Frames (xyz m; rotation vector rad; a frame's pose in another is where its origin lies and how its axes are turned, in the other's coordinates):
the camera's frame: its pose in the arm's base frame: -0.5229 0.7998 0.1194 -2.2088 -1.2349 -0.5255
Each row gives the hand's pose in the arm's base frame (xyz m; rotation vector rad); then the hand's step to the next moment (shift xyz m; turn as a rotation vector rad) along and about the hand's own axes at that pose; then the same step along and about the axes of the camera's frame.
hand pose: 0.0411 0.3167 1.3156 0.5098 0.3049 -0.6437
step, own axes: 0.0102 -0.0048 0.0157 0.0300 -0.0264 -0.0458
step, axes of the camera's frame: -0.0035 0.0108 -0.0156 -0.0394 0.0206 0.0415
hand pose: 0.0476 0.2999 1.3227 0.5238 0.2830 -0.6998
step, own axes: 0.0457 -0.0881 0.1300 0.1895 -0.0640 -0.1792
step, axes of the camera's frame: -0.0735 0.0352 -0.1418 -0.1320 0.1591 0.1714
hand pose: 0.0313 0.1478 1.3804 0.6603 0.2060 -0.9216
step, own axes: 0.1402 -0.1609 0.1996 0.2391 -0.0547 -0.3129
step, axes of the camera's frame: -0.2017 0.0584 -0.2032 -0.1427 0.2149 0.3025
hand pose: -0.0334 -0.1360 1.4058 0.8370 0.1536 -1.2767
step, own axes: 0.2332 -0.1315 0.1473 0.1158 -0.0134 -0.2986
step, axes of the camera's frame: -0.2741 0.0638 -0.1189 -0.0344 0.1438 0.2844
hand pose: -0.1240 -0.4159 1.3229 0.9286 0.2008 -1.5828
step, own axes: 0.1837 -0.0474 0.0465 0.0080 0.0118 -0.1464
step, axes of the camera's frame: -0.1882 0.0485 -0.0191 0.0331 0.0584 0.1309
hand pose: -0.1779 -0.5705 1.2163 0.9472 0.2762 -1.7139
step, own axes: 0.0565 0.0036 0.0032 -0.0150 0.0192 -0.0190
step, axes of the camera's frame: -0.0503 0.0262 0.0012 0.0251 0.0157 0.0087
